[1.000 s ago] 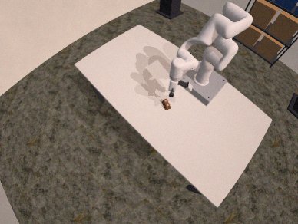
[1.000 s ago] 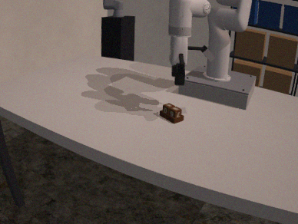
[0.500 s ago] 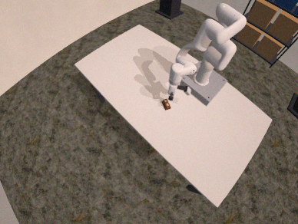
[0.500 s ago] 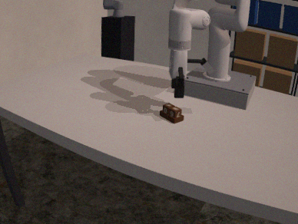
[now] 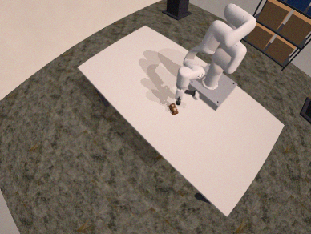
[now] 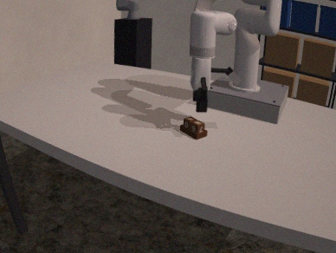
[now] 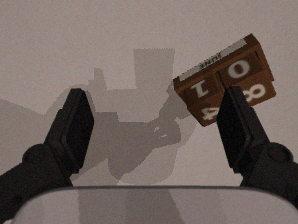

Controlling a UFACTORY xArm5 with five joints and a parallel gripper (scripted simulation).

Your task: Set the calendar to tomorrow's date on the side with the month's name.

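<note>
My hand is 60 mm short of the brown wooden cube and 50 mm above it. The rest, counted from my hand: tray: 60 mm ahead, 10 mm to the left, 60 mm below.
</note>
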